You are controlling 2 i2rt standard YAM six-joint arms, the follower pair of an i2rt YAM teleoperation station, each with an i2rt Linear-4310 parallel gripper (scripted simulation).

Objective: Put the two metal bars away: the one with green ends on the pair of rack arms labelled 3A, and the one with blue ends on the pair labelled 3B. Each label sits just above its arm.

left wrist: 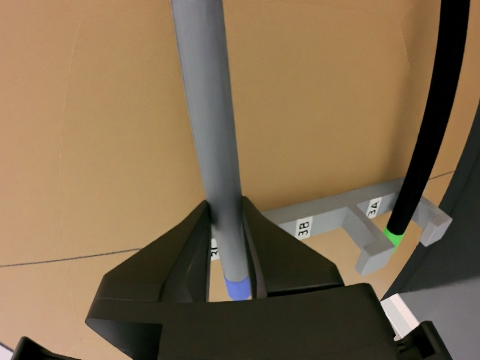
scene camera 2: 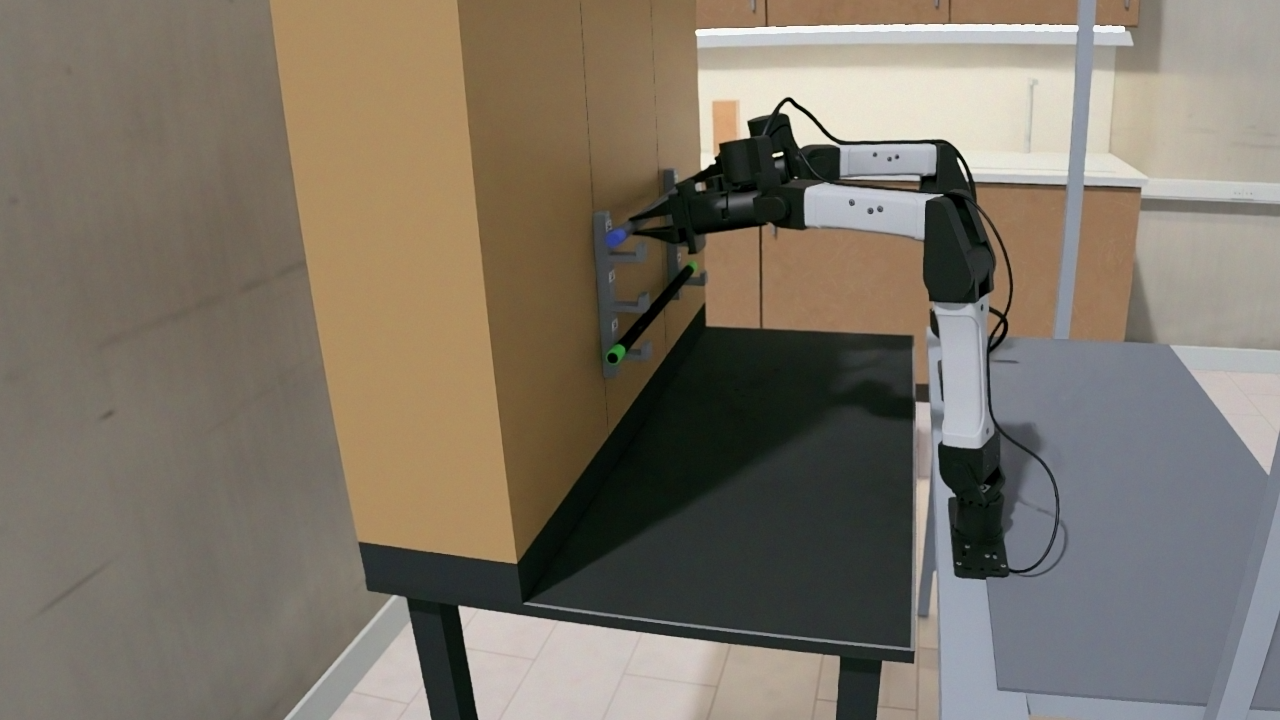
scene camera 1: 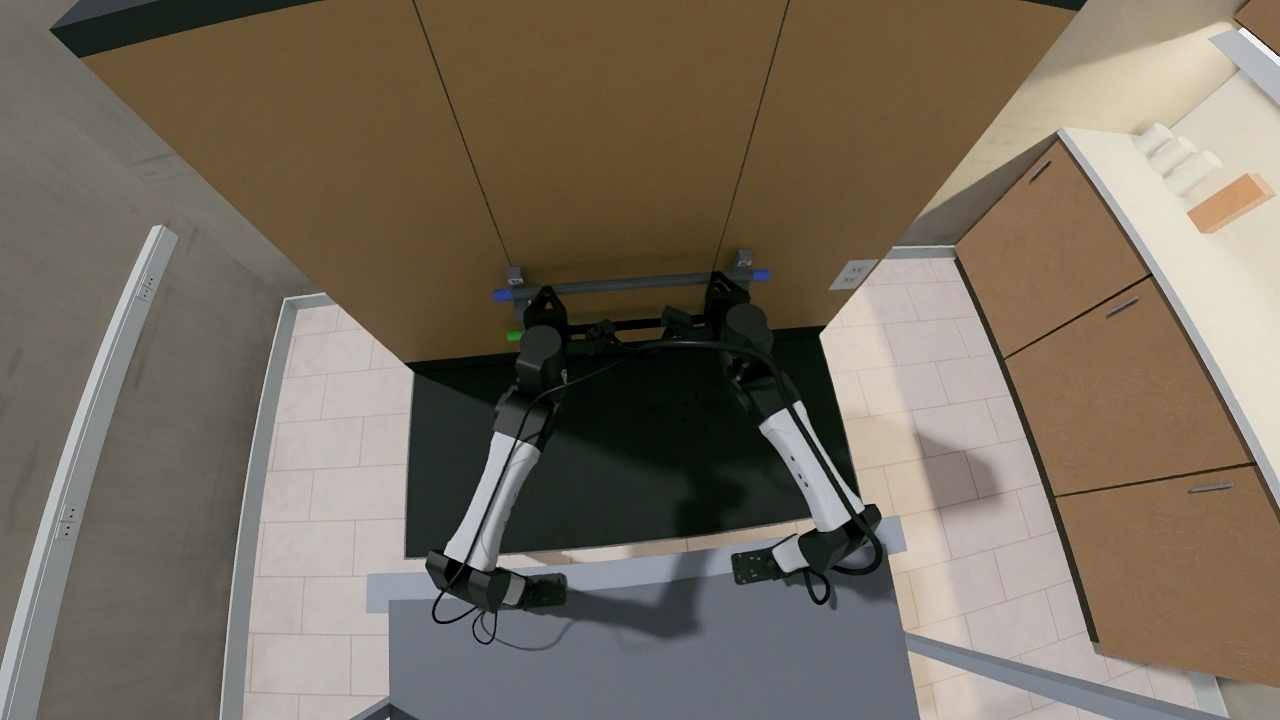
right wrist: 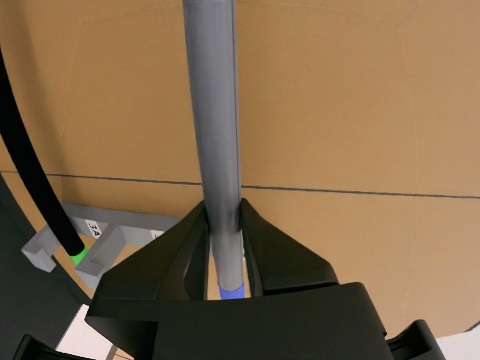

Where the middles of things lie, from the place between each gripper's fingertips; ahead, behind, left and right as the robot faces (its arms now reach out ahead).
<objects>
Right now the blue-ended grey bar (scene camera 1: 697, 278) is 15 cm to the left of my right hand. Round my right hand: green-ended black bar (scene camera 2: 617, 352) 1 cm ahead, 15 cm to the left, 17 cm below.
Right now the blue-ended grey bar is 15 cm to the right of my left hand and 1 cm ahead of it. From my left hand the other things lie so: green-ended black bar: 17 cm below, 15 cm to the right, 1 cm ahead.
</objects>
